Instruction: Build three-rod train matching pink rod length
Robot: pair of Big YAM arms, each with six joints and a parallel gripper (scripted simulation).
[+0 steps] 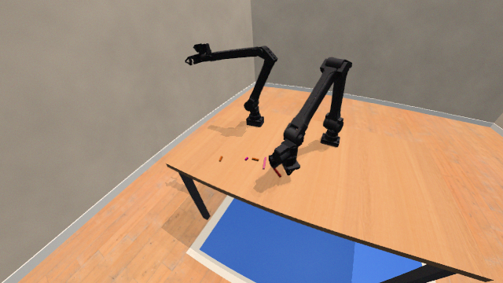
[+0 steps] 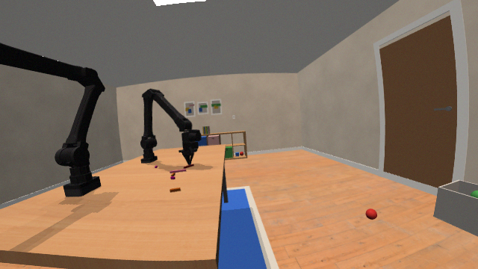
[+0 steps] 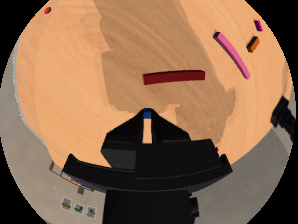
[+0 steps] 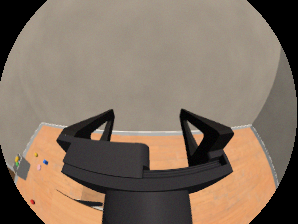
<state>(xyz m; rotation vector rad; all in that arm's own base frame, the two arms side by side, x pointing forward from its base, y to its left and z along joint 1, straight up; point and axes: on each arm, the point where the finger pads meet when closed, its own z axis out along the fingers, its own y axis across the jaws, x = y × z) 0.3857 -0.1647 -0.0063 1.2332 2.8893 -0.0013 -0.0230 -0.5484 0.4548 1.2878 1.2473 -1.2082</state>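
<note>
Now: left hand 1 cm short of the red rod and 6 cm to the left of it. The rest, counted from my left hand: tiny blue rod: right at my left hand; then pink rod: 2 cm behind, 15 cm to the right.
</note>
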